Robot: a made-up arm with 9 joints.
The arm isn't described. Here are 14 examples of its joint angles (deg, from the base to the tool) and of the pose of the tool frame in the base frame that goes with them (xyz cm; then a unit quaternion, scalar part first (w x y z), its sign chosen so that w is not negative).
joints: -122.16 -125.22 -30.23 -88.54 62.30 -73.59 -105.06 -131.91 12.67
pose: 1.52 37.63 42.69 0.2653 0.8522 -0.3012 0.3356
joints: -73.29 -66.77 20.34 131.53 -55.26 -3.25 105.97 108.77 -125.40
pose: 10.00 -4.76 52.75 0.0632 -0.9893 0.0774 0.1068
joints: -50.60 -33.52 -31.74 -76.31 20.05 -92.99 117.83 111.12 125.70
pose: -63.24 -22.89 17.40 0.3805 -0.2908 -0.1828 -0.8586
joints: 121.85 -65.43 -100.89 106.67 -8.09 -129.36 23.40 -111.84 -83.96
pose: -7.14 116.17 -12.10 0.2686 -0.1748 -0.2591 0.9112
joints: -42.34 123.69 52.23 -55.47 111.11 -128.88 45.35 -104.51 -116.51
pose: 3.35 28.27 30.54 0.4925 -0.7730 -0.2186 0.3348
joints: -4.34 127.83 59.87 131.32 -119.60 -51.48 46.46 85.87 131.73
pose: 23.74 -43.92 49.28 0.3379 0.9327 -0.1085 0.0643
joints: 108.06 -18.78 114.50 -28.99 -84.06 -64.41 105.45 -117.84 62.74
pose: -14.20 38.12 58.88 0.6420 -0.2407 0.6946 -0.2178
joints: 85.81 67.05 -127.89 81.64 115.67 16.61 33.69 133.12 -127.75
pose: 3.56 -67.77 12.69 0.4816 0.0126 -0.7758 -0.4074
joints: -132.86 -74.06 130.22 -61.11 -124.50 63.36 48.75 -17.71 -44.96
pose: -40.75 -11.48 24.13 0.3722 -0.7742 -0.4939 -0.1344
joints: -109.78 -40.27 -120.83 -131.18 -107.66 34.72 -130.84 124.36 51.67
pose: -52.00 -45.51 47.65 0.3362 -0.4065 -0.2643 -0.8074
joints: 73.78 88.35 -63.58 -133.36 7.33 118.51 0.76 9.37 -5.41
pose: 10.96 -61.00 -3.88 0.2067 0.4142 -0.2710 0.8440
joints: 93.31 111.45 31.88 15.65 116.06 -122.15 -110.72 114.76 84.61
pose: -11.01 5.09 -27.93 0.1140 0.2981 0.4532 -0.8323
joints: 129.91 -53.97 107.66 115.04 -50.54 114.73 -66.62 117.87 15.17
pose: 6.44 5.23 24.05 0.6820 0.5587 0.4401 -0.1703
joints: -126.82 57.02 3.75 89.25 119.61 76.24 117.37 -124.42 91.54
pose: 24.49 47.69 -0.85 0.3452 0.2427 -0.0009 -0.9066
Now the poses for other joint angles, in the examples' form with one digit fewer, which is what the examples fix.
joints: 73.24 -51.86 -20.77 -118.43 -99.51 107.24 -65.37 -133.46 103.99
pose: 34.5 68.0 10.6 0.336 -0.390 0.158 0.843
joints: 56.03 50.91 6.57 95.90 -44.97 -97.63 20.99 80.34 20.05
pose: -26.3 -74.7 10.4 0.182 0.100 -0.683 0.700
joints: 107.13 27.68 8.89 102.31 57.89 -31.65 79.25 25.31 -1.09
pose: -22.2 -32.2 37.2 0.904 0.353 -0.195 0.142
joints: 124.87 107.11 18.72 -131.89 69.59 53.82 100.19 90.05 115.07
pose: 50.9 45.8 35.7 0.089 -0.734 -0.467 0.485
